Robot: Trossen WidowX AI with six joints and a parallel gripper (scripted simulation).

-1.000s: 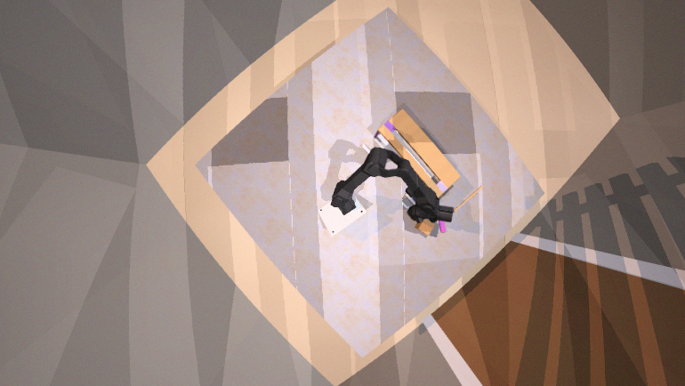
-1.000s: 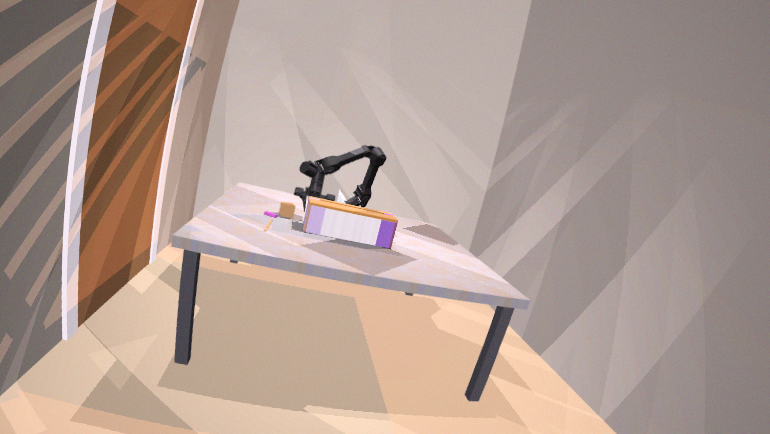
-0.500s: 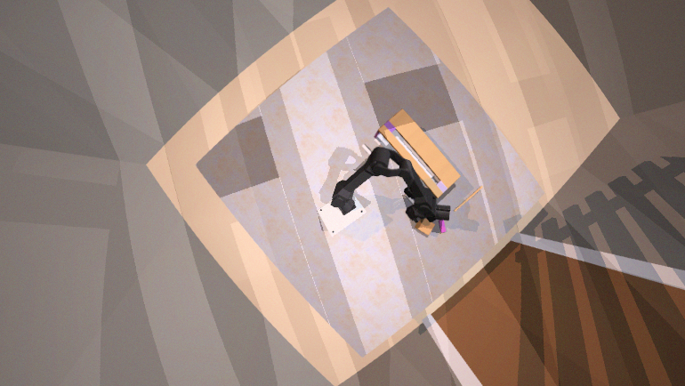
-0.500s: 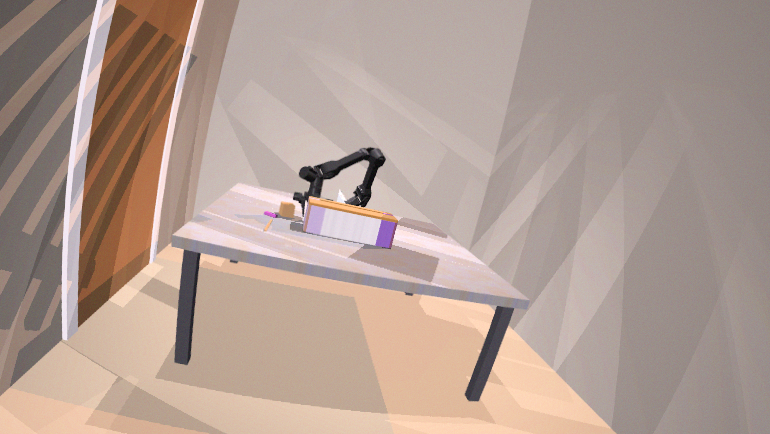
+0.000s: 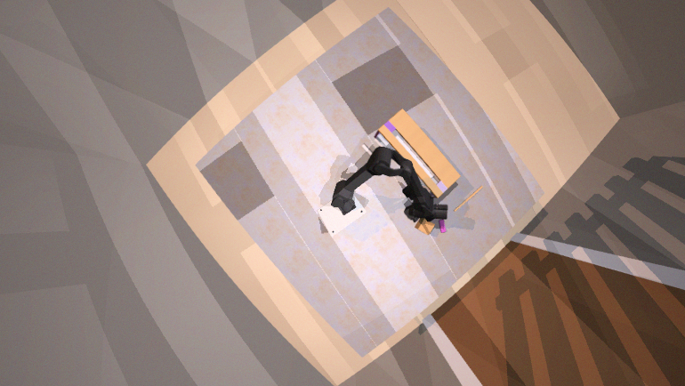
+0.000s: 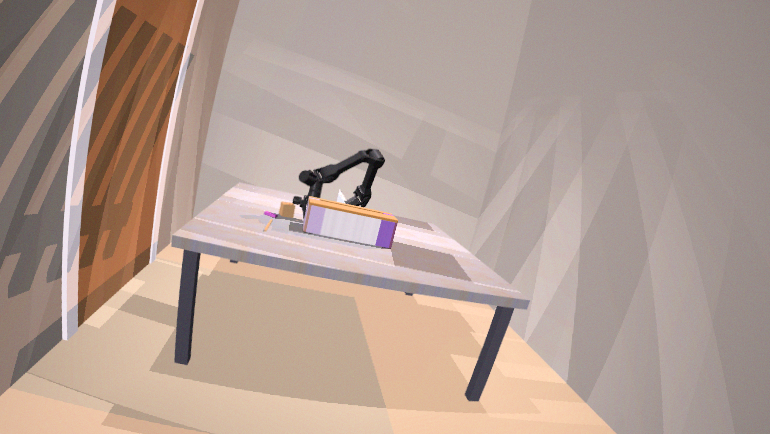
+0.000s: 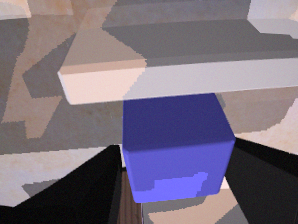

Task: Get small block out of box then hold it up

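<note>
The tan cube is 6 cm behind my gripper tip, 12 cm to the right of it and 2 cm above it. The rest, counted from my gripper tip: pink piece (2 cm ahead, 18 cm to the right); then blue block (1 cm behind, 1 cm above).
</note>
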